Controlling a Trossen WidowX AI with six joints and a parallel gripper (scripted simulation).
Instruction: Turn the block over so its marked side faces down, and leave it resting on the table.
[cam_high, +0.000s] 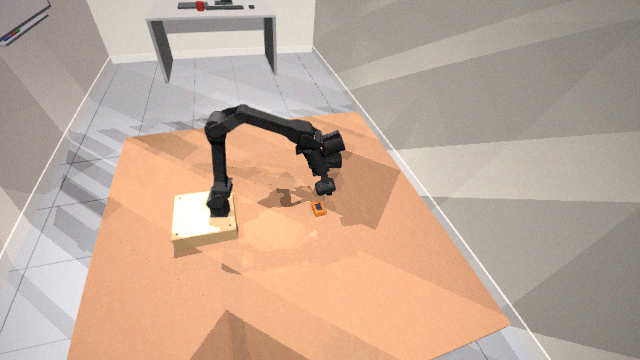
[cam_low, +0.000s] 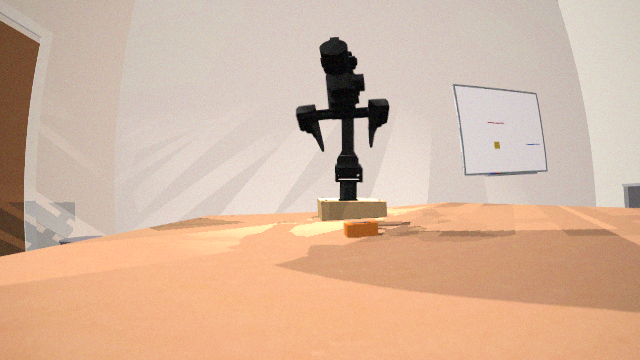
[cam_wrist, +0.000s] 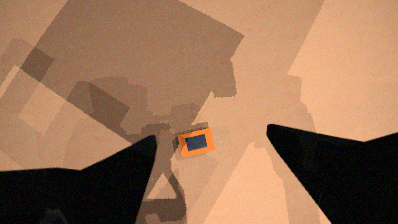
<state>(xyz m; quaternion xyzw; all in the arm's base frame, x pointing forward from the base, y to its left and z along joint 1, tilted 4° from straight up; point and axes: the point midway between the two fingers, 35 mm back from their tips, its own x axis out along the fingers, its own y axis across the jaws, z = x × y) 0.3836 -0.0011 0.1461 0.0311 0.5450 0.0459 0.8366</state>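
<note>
Now: the orange block 150 mm below my gripper tip, 20 mm to the left of it and 20 mm behind it.
</note>
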